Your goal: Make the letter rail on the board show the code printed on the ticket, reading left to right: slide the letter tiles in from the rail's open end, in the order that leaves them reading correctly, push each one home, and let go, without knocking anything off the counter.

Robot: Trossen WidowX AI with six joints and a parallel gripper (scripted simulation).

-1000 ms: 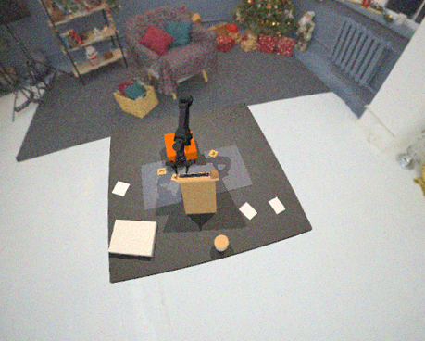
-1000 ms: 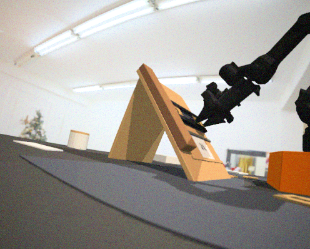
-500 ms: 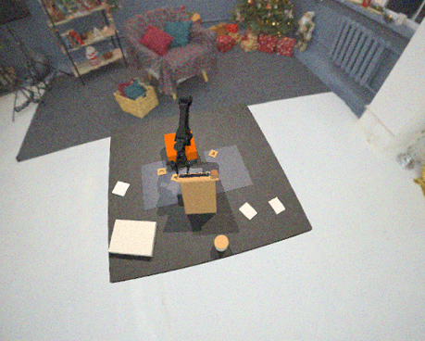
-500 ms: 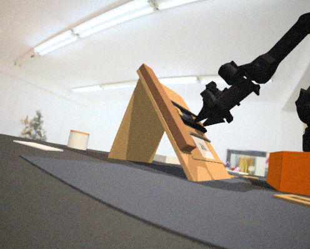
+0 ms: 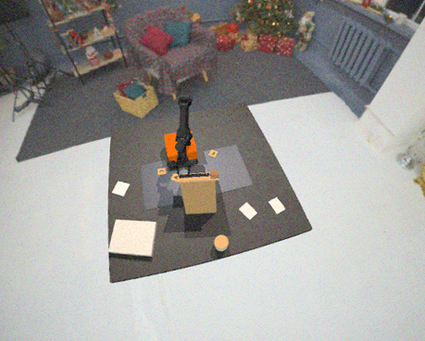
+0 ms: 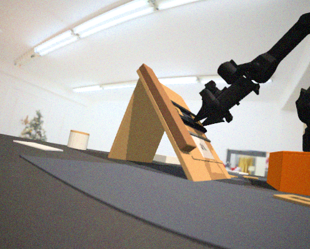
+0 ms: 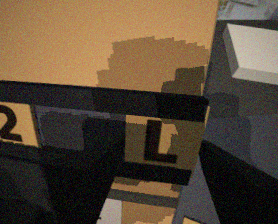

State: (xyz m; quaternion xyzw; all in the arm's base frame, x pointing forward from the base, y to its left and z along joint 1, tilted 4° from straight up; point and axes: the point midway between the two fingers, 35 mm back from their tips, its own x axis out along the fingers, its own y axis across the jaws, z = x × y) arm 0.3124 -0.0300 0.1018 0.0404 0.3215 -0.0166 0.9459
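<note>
Right now my gripper tip is 60 mm past the white ticket, 70 mm to the right of it and 80 mm above it. Round my gripper tip: small cylinder (420 mm ahead, 190 mm to the left, 130 mm below).
</note>
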